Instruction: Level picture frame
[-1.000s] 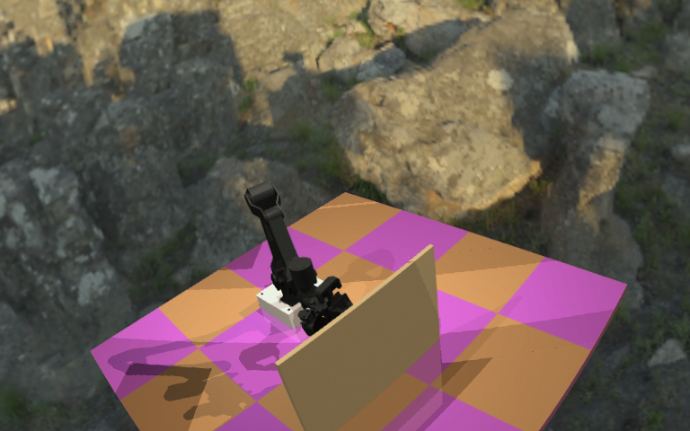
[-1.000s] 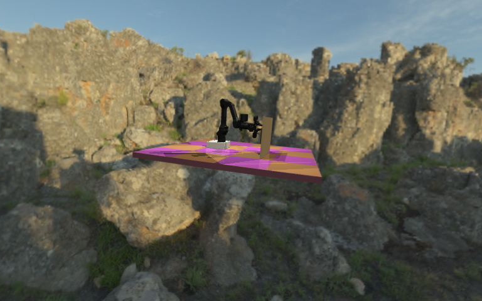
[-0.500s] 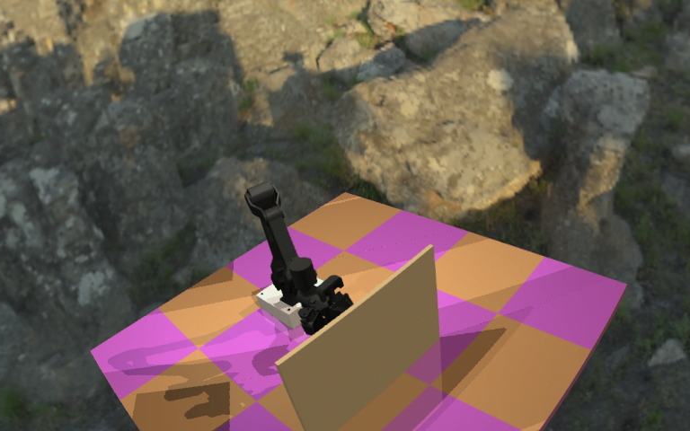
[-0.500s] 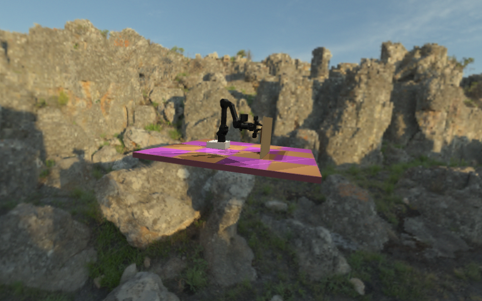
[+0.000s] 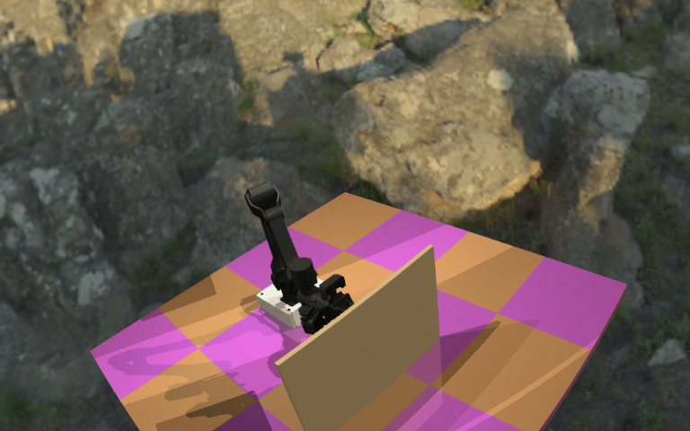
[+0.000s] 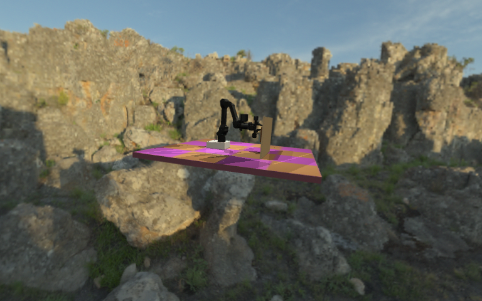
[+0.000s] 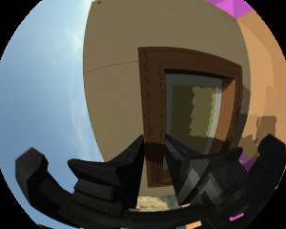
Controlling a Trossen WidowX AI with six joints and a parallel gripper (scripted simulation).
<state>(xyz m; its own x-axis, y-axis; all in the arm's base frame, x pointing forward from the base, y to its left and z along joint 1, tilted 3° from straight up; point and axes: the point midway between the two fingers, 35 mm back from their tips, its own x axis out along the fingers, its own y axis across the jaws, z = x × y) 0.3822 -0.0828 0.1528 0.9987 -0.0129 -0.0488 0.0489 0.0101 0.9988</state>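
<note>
Right now my gripper tip is 50 mm above the picture frame. Also, from my gripper tip: wall panel (70 mm below, 10 mm to the right, 10 mm ahead).
</note>
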